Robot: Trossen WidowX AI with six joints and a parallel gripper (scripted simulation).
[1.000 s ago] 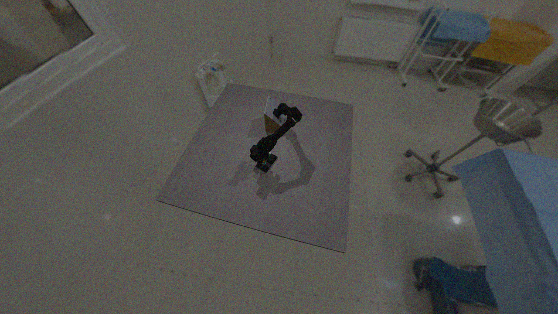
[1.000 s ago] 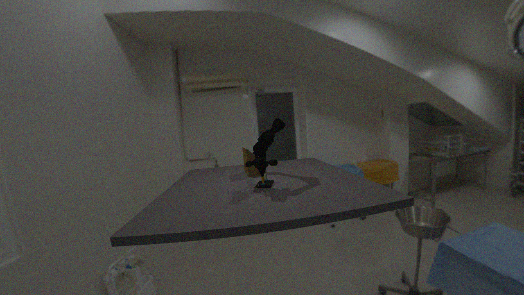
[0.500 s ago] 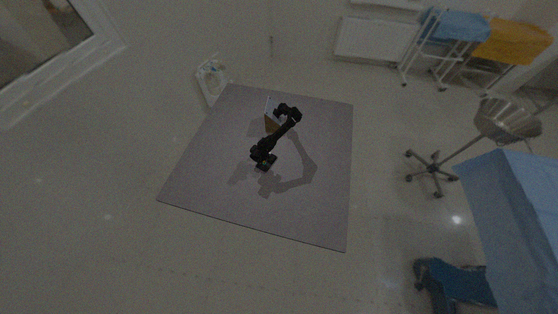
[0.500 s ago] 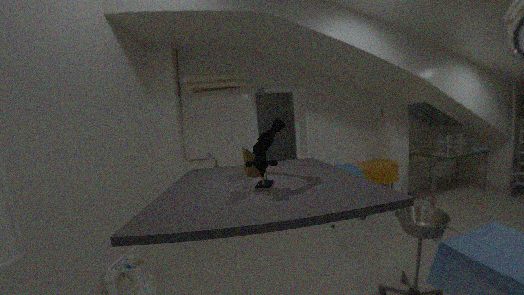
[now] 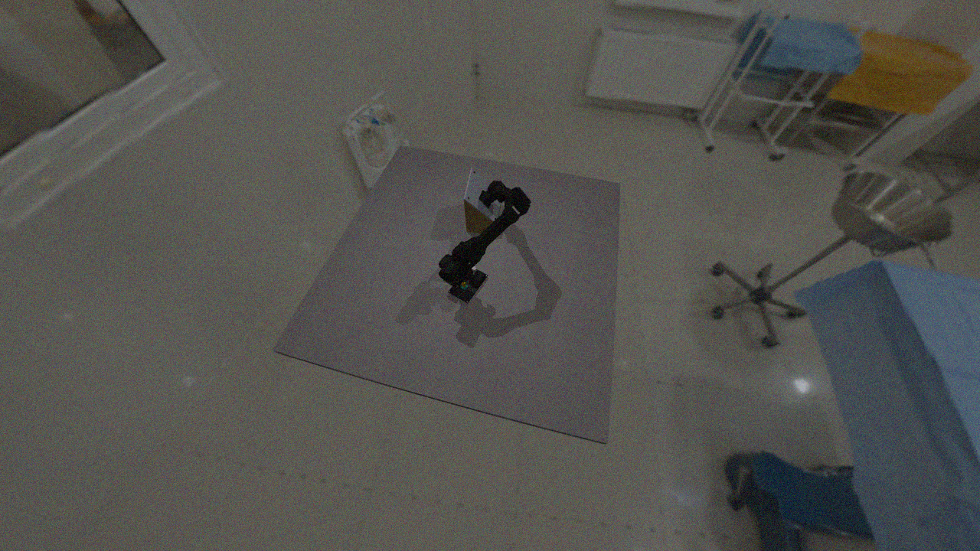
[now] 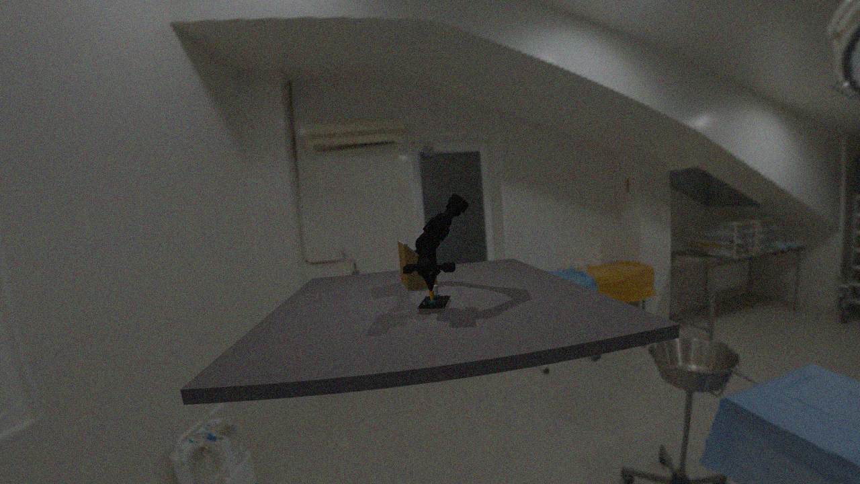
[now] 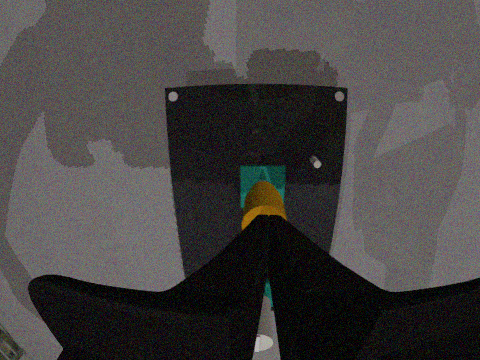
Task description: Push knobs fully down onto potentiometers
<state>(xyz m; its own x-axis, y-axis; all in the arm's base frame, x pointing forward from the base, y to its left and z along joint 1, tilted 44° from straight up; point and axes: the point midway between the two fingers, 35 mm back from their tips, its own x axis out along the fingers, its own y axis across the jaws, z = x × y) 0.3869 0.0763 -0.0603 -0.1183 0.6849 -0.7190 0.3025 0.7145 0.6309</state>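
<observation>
Now: gripper tip 30 mm above the teal potentiometer with orange knob. The rest, counted from my gripper tip: potentiometer with grey knob: 70 mm behind, 20 mm to the left, 20 mm below.
</observation>
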